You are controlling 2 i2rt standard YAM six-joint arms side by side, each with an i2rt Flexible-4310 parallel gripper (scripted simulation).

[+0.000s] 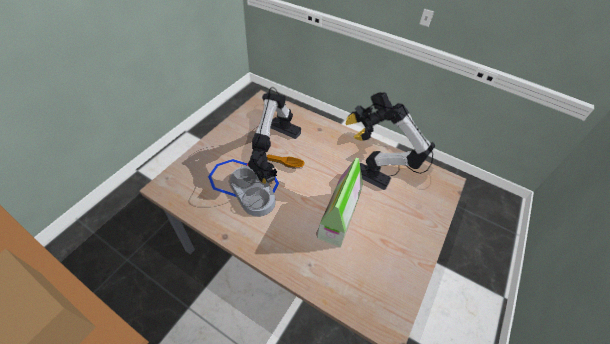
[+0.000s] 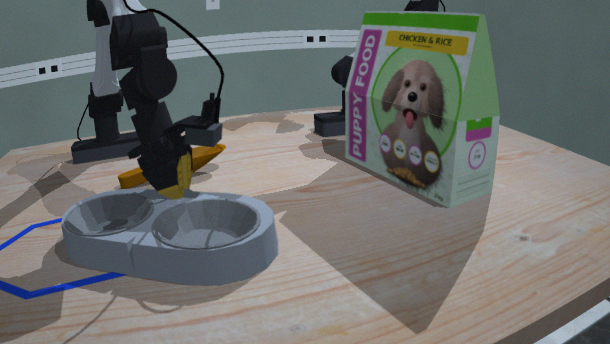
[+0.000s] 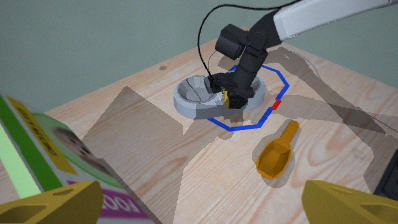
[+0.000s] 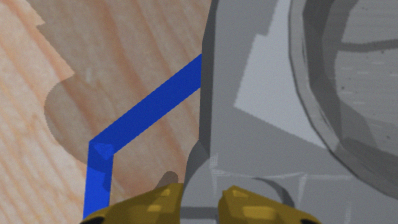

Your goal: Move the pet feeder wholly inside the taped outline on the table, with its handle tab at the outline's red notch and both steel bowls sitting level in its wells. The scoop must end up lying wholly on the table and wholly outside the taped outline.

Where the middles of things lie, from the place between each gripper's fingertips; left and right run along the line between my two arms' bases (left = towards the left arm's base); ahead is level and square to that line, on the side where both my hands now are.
Labels:
My right gripper (image 2: 182,196) is now 70 mm short of the grey pet feeder (image 2: 137,252), 30 mm to the left of it and 30 mm above it. From my right hand the other things lie so: puppy food bag (image 2: 421,104) (420 mm to the left, 100 mm above, 70 mm behind); then blue taped outline (image 4: 102,148) (130 mm to the right, 50 mm ahead, 40 mm below); then orange scoop (image 2: 201,155) (200 mm behind, 20 mm below).
I see my left gripper 21 cm short of the puppy food bag, 13 cm to the right of it and 24 cm above it. Round my left hand: blue taped outline: 33 cm ahead, 43 cm to the right, 39 cm below; orange scoop: 9 cm ahead, 30 cm to the right, 37 cm below; grey pet feeder: 36 cm ahead, 33 cm to the right, 38 cm below.

